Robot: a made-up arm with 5 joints.
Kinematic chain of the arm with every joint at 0, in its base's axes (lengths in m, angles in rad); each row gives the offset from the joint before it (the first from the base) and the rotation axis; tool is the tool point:
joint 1: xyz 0 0 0.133 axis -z
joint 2: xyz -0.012 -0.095 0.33 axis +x
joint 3: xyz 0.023 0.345 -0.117 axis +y
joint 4: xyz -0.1 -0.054 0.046 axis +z
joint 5: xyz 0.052 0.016 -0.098 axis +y
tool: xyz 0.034 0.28 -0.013
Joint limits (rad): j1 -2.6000..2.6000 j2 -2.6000..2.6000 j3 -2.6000..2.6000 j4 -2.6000..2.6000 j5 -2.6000..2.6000
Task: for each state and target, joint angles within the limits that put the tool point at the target. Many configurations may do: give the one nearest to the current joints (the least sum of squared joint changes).
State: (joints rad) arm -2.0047 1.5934 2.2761 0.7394 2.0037
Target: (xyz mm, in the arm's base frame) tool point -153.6 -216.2 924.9
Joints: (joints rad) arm -2.4934 0.8110 1.9290 0.2833 1.9443
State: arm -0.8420 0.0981 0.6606 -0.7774 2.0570
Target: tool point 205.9 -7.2 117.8
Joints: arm -0.7019 -0.8285 0.4197 -1.7060 1.9894
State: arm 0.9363 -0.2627 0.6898 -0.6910 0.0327
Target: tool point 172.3 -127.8 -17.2
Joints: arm 1.7847 -0.6240 0.3802 -0.4700 0.0574
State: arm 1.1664 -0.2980 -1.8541 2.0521 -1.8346
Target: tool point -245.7 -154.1 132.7
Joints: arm 1.7192 -0.5344 -2.1706 2.6000 -2.1337
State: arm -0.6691 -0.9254 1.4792 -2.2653 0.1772
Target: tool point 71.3 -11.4 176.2
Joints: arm -0.9266 -0.2406 0.9770 -1.9662 0.0722
